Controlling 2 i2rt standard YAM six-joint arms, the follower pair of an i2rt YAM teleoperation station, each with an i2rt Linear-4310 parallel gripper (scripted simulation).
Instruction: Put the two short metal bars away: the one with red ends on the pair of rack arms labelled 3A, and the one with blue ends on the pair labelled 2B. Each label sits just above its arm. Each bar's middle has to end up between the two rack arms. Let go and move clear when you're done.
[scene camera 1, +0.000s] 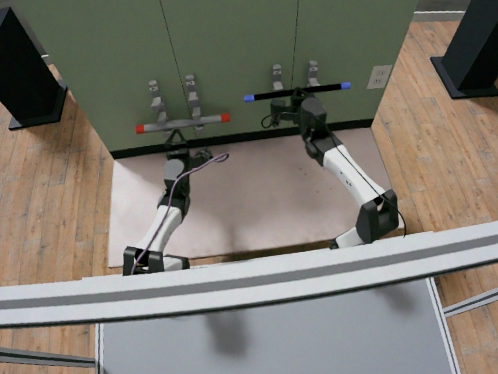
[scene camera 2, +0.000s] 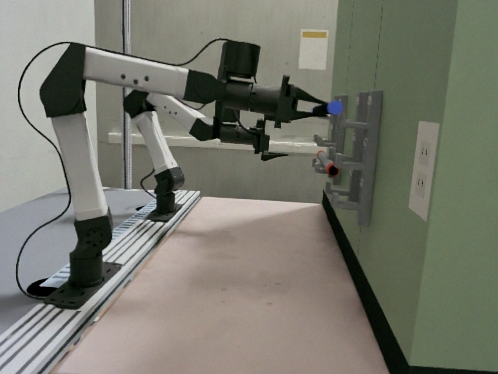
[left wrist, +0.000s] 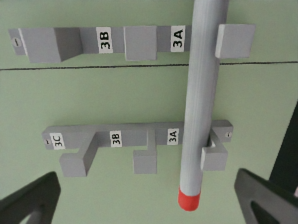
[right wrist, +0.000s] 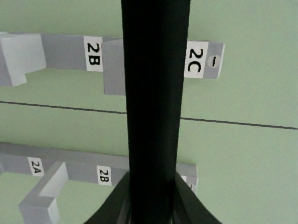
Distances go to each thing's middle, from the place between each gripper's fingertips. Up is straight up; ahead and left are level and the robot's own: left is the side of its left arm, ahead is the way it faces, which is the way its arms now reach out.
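Labels:
The outlet plate (scene camera 2: 427, 131) is 10 cm ahead of my right hand, 6 cm below it and 32 cm to the right of it. As for the red-ended grey bar (scene camera 1: 225, 117), I find it 5 cm ahead of my right hand, 39 cm to the left of it and 16 cm below it. The blue-ended black bar (right wrist: 154, 46) has my right hand right at it.
Counted from my left hand, the outlet plate is 17 cm ahead, 72 cm to the right and 3 cm above. The blue-ended black bar is 7 cm ahead of my left hand, 39 cm to the right of it and 9 cm above it, while I see the red-ended grey bar 6 cm below that same left hand and 12 cm ahead of it.

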